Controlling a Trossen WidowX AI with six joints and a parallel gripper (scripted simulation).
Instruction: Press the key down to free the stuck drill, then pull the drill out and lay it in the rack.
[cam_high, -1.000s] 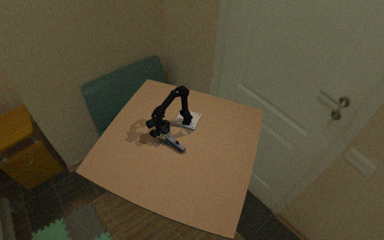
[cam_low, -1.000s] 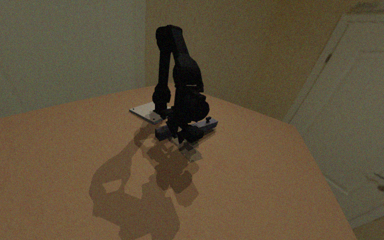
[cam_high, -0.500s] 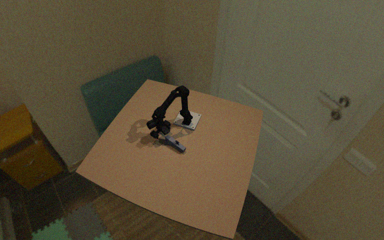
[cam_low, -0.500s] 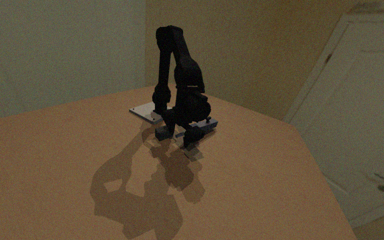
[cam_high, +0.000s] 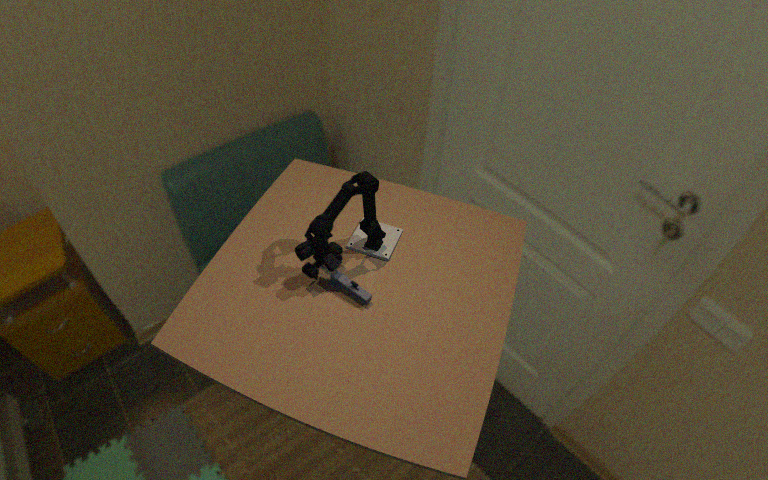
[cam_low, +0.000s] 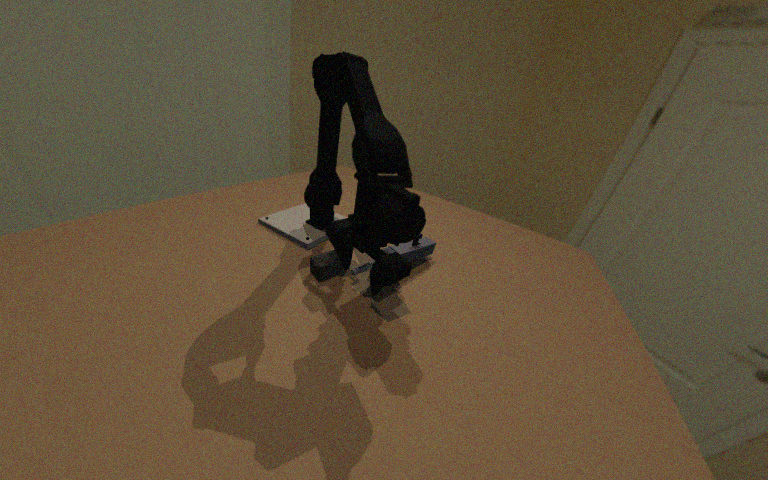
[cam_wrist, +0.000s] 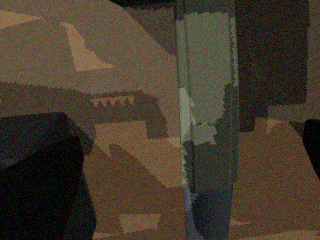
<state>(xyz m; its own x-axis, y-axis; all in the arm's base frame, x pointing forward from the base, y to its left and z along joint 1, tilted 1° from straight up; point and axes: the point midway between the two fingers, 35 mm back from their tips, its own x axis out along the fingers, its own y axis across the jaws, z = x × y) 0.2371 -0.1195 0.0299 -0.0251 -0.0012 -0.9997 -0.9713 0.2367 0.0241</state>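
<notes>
The drill lies 10 mm ahead of my gripper tip, 40 mm to the left of it and 30 mm above it. From my gripper tip the other things lie so: dark block (80 mm behind, 10 mm to the right); small dark key (40 mm ahead, 160 mm to the left, 40 mm above).
</notes>
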